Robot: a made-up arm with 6 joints.
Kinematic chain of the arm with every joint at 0, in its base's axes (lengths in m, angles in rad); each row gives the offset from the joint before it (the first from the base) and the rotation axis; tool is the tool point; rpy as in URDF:
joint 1: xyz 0.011 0.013 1 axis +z
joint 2: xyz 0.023 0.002 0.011 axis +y
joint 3: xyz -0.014 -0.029 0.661 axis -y
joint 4: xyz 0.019 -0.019 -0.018 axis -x
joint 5: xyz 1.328 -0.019 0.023 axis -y
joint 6: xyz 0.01 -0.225 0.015 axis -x
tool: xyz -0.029 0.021 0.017 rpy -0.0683 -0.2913 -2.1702
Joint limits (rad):
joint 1: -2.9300..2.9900
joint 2: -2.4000..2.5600
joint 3: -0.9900..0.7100
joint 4: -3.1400..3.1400
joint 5: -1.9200..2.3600
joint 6: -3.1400..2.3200
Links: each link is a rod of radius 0.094 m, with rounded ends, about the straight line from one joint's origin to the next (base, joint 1, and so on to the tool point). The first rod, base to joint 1, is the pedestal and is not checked.
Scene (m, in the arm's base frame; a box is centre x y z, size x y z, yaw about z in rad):
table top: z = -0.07
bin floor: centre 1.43 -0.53 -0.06 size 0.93 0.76 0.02 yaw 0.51
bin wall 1: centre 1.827 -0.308 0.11 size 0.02 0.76 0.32 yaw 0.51
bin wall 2: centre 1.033 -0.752 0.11 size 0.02 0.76 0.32 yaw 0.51
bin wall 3: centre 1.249 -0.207 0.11 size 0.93 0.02 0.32 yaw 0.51
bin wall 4: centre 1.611 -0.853 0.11 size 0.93 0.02 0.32 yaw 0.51
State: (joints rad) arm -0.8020 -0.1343 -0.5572 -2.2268 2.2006 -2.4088
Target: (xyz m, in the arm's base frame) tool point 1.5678 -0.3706 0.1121
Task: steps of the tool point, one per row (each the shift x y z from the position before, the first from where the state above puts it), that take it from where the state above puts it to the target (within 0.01 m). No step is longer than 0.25 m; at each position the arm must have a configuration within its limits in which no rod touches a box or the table.
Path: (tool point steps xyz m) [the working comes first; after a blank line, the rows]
Joints at the target: -0.3607 1.4308 0.7100 -2.6350 2.3600 -2.5586
Straight joint move there: clear.

1: 0.1602 -0.0202 -0.0412
2: 0.1616 0.0031 -0.0834
3: 0.1510 0.0323 -0.1233
4: 0.1275 0.0633 -0.1573
5: 0.0919 0.0930 -0.1837
6: 0.0463 0.1169 -0.2001

